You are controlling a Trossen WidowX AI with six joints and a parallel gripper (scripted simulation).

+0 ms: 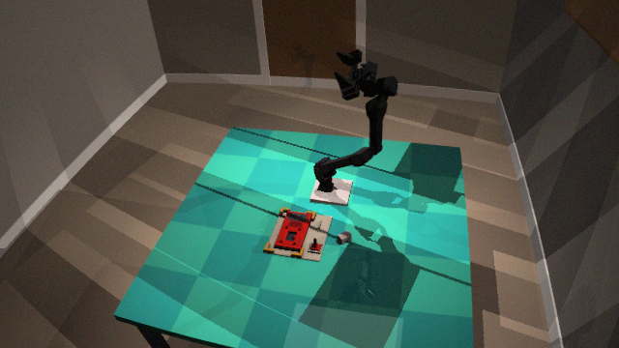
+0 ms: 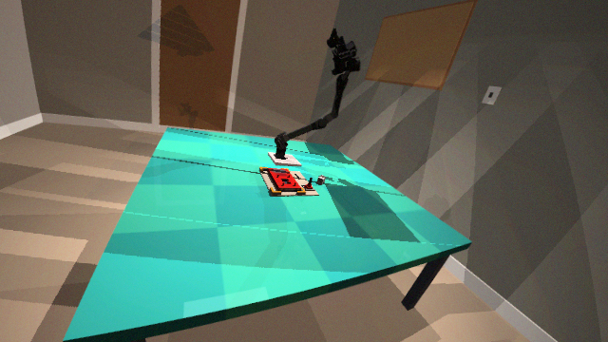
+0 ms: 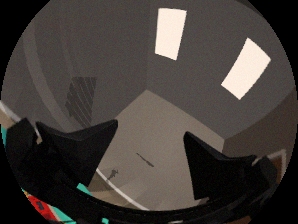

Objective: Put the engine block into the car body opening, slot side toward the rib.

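Now: gripper tip 13 cm short of the engine block, 6 cm to the right of it and 70 cm above it. Round my gripper tip: beige base plate (14 cm ahead, 15 cm to the right, 70 cm below).
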